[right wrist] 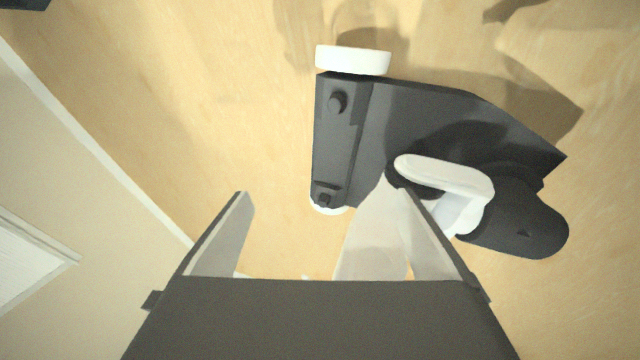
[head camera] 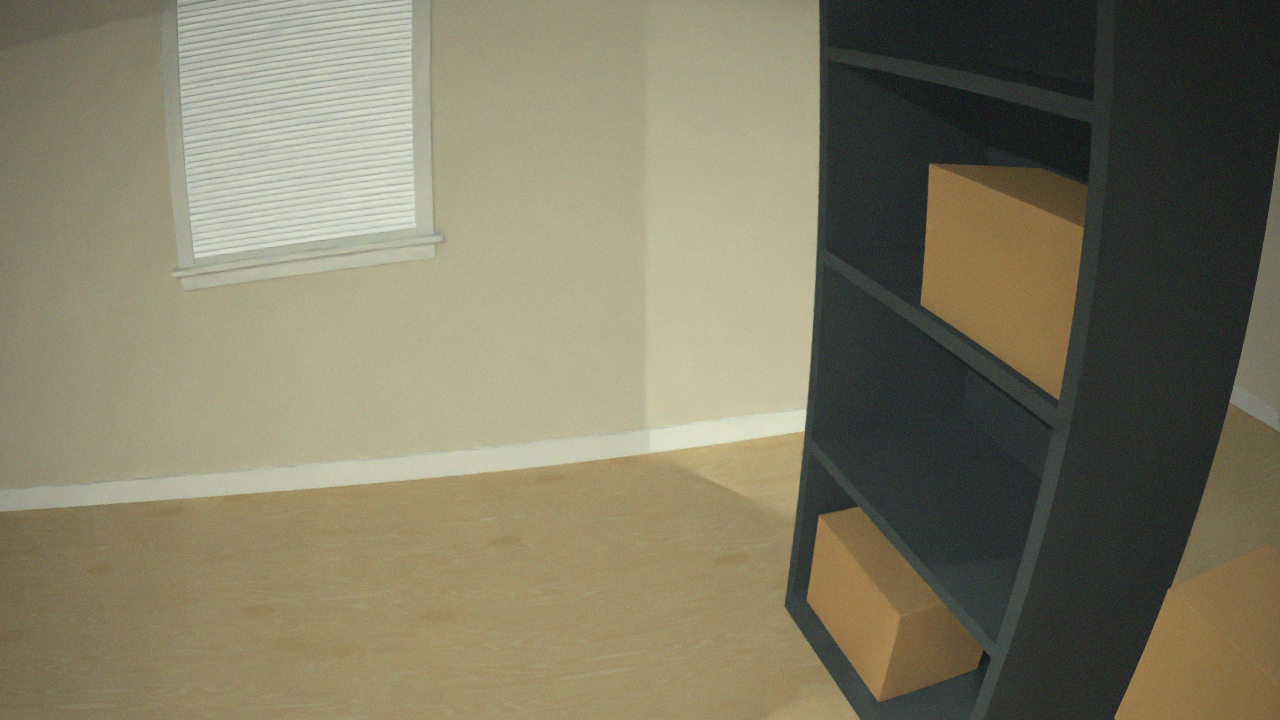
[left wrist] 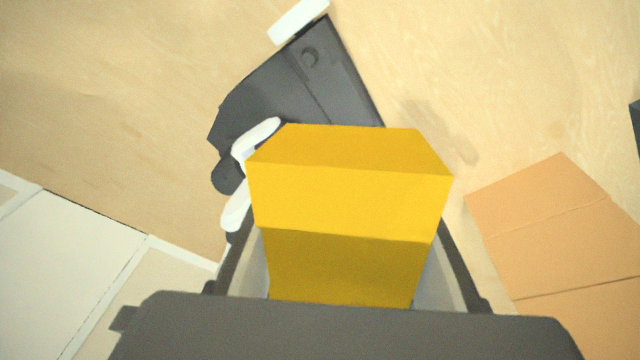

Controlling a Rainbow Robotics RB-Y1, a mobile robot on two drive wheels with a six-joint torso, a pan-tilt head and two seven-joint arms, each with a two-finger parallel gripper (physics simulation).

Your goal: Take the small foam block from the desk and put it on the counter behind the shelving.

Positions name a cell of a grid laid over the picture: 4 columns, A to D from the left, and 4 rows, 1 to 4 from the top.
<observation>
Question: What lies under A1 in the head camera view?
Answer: A window.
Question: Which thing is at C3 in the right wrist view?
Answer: My right gripper.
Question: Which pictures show my left gripper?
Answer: The left wrist view only.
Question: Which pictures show the yellow foam block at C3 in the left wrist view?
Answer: The left wrist view only.
</observation>
